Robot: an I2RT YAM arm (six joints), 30 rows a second.
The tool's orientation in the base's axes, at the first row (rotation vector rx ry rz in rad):
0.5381 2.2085 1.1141
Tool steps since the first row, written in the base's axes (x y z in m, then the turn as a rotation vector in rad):
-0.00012 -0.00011 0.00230 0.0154 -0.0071 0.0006
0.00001 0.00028 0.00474 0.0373 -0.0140 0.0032
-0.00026 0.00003 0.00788 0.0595 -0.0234 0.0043
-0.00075 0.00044 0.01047 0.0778 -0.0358 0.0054
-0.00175 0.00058 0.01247 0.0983 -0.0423 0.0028
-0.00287 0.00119 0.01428 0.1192 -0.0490 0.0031
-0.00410 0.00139 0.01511 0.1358 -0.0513 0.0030
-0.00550 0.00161 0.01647 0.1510 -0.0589 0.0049
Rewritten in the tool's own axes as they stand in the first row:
-0.00073 0.00181 -0.00122 -0.0157 -0.0022 0.0059
-0.00140 0.00405 -0.00205 -0.0368 -0.0021 0.0154
-0.00239 0.00646 -0.00384 -0.0591 -0.0046 0.0244
-0.00264 0.00877 -0.00514 -0.0803 -0.0092 0.0290
-0.00248 0.01041 -0.00666 -0.0983 -0.0132 0.0402
-0.00189 0.01214 -0.00791 -0.1178 -0.0150 0.0502
-0.00114 0.01283 -0.00900 -0.1314 -0.0150 0.0600
-0.00042 0.01395 -0.01045 -0.1477 -0.0164 0.0649

